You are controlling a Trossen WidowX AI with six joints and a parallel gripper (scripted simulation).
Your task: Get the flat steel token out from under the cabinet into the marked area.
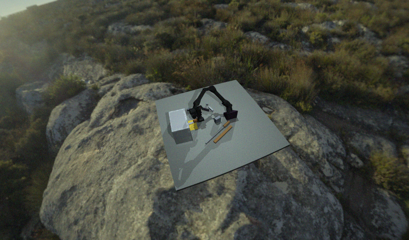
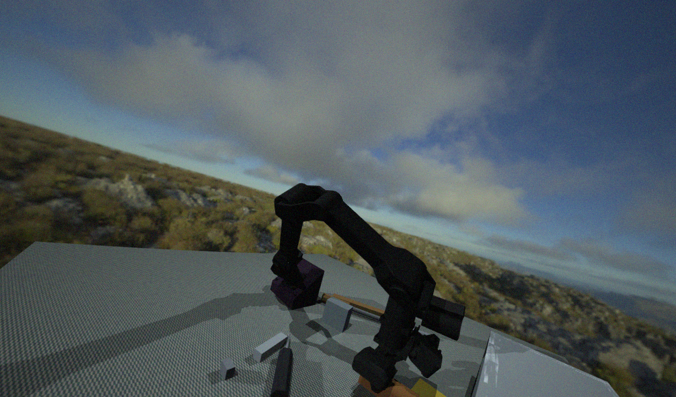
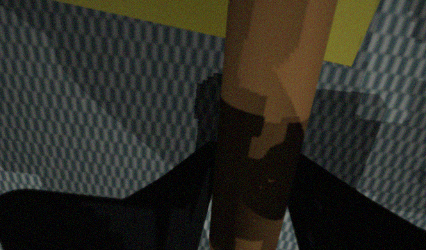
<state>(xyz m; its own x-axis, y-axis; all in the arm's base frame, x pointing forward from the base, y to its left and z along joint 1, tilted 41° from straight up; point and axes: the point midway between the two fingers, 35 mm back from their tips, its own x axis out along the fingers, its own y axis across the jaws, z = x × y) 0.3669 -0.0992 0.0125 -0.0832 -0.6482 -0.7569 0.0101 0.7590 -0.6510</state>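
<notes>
Right now my gripper tip is 21 cm past the grey bar and 11 cm to the left of it. Round my gripper tip: grey block: 19 cm behind, 11 cm to the left, 3 cm above; then small grey cube: 20 cm behind, 21 cm to the right; then wooden stick: 17 cm behind, 30 cm to the left.
</notes>
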